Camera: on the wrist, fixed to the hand. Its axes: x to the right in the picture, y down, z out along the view.
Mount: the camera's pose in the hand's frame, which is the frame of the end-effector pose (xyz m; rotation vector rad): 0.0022 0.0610 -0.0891 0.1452 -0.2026 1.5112
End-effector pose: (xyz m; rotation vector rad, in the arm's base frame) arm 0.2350 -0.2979 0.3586 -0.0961 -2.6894 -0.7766
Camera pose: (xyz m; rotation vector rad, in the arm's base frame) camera 0.2694 -0.2933 0.4609 -1.8912 -1.9106 -0.0435
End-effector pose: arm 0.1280 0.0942 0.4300 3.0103 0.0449 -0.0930
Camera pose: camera 0.1376 0.0454 0.5259 2.2897 -2.1292 -0.2206
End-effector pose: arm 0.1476 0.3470 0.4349 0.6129 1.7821 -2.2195
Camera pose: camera 0.1875 0.4192 0.3652 1.1499 0.5354 -1.1997
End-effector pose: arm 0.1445 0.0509 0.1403 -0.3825 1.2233 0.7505
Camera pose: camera 0.0398 0.0379 0.1174 0.8639 1.2258 1.8807
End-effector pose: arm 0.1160 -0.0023 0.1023 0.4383 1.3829 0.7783
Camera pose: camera 0.0152 0.0266 0.1283 1.6975 0.7204 1.7456
